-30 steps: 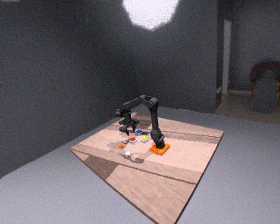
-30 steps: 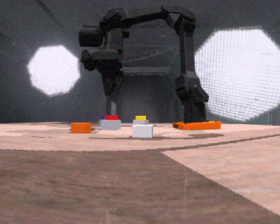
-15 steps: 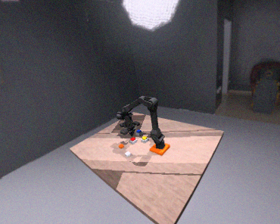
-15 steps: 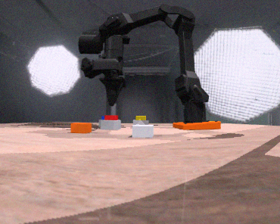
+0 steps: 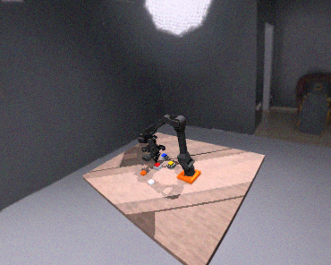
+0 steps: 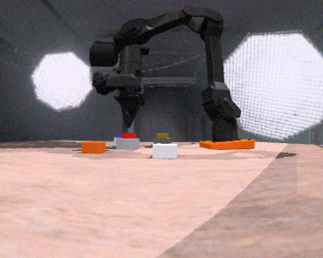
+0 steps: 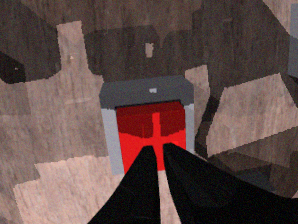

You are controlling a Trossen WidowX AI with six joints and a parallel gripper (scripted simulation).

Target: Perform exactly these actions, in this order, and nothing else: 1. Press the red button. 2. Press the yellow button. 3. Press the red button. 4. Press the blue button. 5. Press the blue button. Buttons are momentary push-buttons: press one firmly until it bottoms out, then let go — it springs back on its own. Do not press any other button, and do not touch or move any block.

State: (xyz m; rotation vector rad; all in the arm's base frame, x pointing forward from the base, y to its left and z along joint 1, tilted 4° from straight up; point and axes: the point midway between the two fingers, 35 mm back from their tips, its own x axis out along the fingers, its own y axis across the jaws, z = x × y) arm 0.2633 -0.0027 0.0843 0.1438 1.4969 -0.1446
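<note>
My gripper tip is now 20 mm above the red button. From my gripper tip the other things lie so: yellow button (100 mm behind, 50 mm to the right, 20 mm below); then blue button (20 mm ahead, 130 mm to the right, 20 mm below); then orange block (60 mm ahead, 100 mm to the left, 40 mm below).
</note>
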